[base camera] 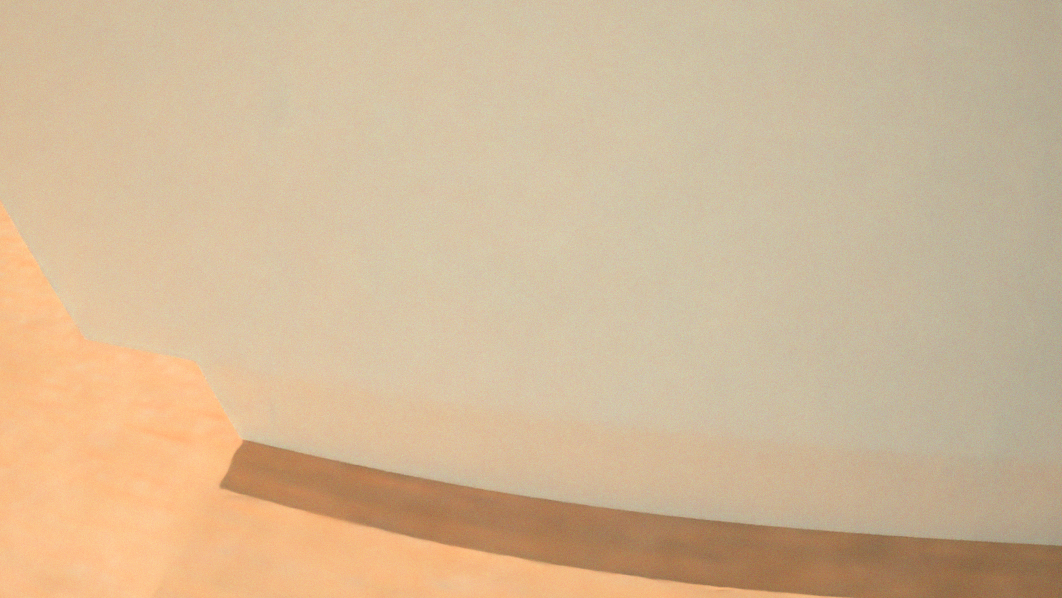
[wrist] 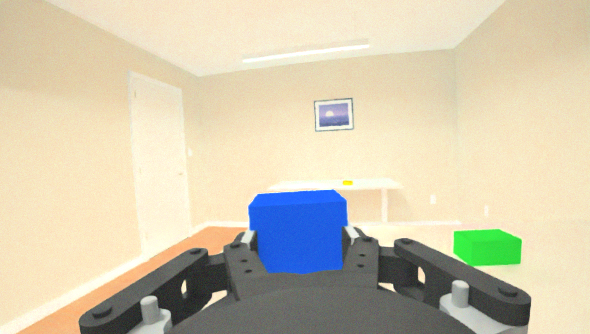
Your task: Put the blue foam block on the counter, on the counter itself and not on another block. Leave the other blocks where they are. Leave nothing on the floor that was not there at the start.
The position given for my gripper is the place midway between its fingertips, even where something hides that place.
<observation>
My gripper shows in the wrist view (299, 236); in the base camera view it is out of frame. A blue foam block shows in the wrist view (299, 232); in the base camera view it is out of frame. A green block shows in the wrist view (476, 247); in the base camera view it is out of frame.
</observation>
